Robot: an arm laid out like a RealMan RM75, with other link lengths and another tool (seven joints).
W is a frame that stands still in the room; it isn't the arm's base.
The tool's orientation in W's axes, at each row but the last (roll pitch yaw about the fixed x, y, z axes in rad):
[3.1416, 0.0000, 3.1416]
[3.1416, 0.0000, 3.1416]
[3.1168, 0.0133, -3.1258]
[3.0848, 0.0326, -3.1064]
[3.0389, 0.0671, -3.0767]
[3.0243, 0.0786, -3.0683]
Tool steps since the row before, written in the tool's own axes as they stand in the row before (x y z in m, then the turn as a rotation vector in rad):
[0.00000, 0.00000, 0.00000, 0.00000, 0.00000, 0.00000]
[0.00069, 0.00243, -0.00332, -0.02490, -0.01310, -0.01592]
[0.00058, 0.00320, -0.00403, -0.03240, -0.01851, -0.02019]
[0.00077, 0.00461, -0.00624, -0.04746, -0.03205, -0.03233]
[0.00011, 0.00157, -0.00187, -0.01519, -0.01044, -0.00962]
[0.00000, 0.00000, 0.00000, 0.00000, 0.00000, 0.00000]
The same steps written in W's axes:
[0.00000, 0.00000, 0.00000, 0.00000, 0.00000, 0.00000]
[-0.00069, 0.00243, 0.00332, 0.02490, -0.01310, 0.01592]
[-0.00068, 0.00309, 0.00410, 0.03243, -0.01849, 0.02015]
[-0.00113, 0.00421, 0.00646, 0.04760, -0.03218, 0.03199]
[-0.00033, 0.00135, 0.00201, 0.01529, -0.01040, 0.00950]
[0.00000, 0.00000, 0.00000, 0.00000, 0.00000, 0.00000]

